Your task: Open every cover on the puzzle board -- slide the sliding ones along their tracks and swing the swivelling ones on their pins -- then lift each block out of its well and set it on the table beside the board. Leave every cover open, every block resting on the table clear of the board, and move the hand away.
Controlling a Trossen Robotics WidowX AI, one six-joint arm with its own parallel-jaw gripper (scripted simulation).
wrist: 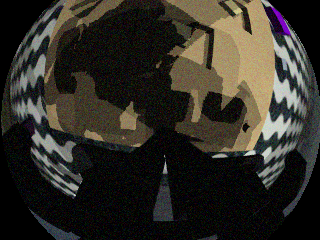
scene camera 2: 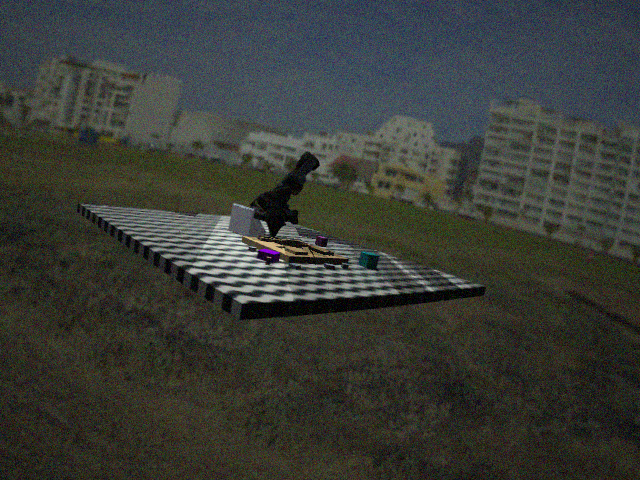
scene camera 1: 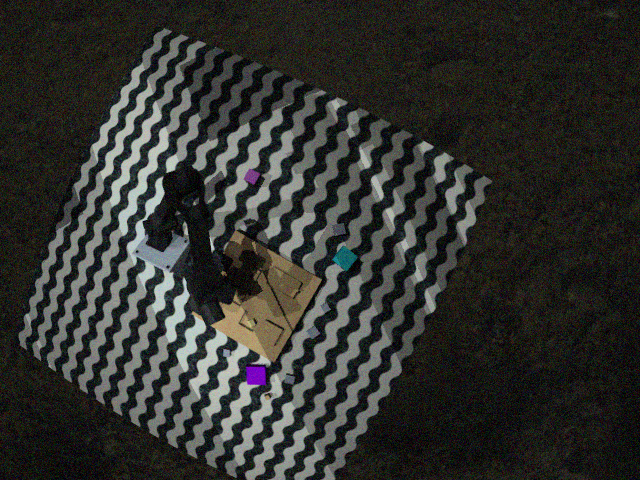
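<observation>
My own gripper is visible to me (scene camera 2: 272,239), and I find the gripper (wrist: 165,131) in the wrist view as well. There is also a tan puzzle board (scene camera 1: 262,302) (wrist: 117,108) (scene camera 2: 313,257), which I can see.
</observation>
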